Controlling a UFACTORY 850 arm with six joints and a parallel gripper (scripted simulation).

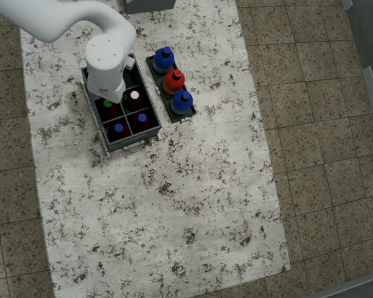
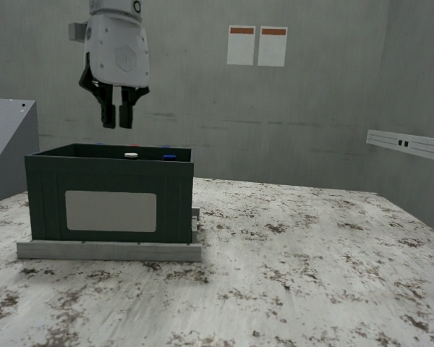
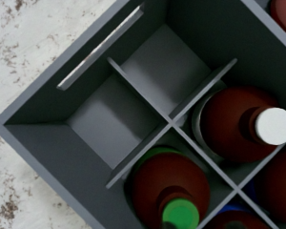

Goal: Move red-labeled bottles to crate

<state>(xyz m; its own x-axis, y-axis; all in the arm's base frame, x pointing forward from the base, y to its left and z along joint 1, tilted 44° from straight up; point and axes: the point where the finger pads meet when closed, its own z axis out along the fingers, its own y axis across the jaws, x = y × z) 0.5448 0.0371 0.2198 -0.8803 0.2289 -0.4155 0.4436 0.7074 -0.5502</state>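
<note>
Right now the red-labeled bottle is 24 cm to the left of my hand, 16 cm below it and 10 cm behind it. The rest, counted from my hand: tray (24 cm to the left, 23 cm below, 11 cm behind); then blue bottle (21 cm to the left, 19 cm behind, 16 cm below); then dark crate (16 cm below, 4 cm to the left, 1 cm behind).
</note>
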